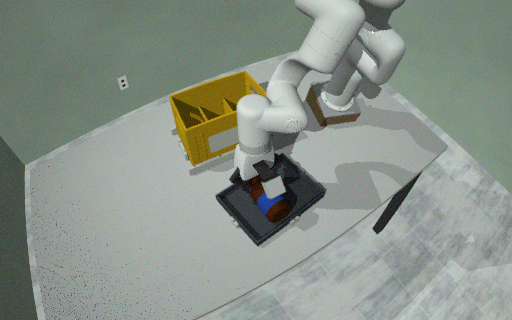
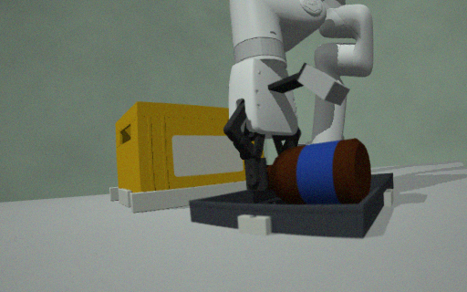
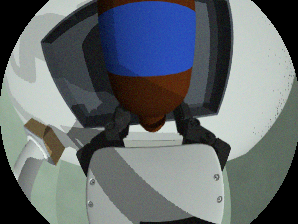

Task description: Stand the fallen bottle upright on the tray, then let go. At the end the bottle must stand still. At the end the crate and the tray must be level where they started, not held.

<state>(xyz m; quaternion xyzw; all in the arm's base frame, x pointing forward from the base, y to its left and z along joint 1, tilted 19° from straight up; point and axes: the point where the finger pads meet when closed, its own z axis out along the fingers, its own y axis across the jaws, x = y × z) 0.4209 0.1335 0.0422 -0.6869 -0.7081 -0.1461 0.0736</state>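
Now: hand 5 cm to the right of the brown bottle. From my hand the other things lie so: dark grey tray 5 cm to the left, 3 cm below, 2 cm behind; yellow crate 24 cm to the right, 4 cm above, 1 cm behind.
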